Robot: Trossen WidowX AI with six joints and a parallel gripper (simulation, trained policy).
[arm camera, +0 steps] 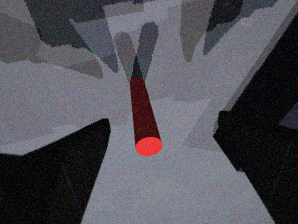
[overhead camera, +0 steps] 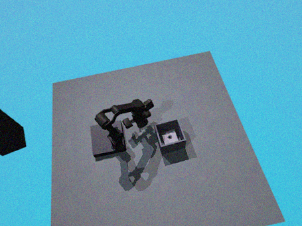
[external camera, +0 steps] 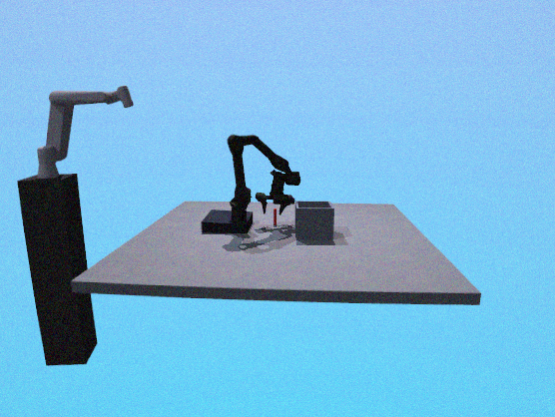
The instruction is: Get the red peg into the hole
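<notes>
Right now my gripper tip is 1 cm short of the red peg and 1 cm above it.
</notes>
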